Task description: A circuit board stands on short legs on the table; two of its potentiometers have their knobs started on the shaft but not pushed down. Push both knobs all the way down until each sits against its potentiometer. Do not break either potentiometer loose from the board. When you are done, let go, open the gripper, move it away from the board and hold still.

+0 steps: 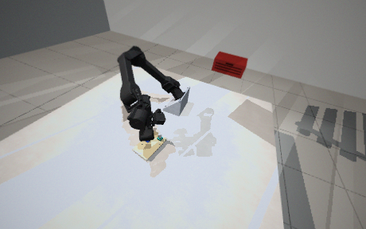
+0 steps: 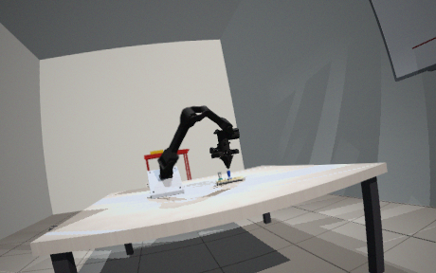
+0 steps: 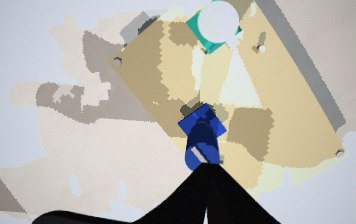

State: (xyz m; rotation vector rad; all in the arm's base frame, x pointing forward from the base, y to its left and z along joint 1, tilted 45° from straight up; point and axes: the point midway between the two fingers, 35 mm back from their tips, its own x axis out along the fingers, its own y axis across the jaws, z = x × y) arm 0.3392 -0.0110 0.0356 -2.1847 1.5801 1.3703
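Now: gripper tip 2 cm above the blue knob. Also, from my gripper tip: grey knob 4 cm behind, 5 cm to the left, 3 cm below.
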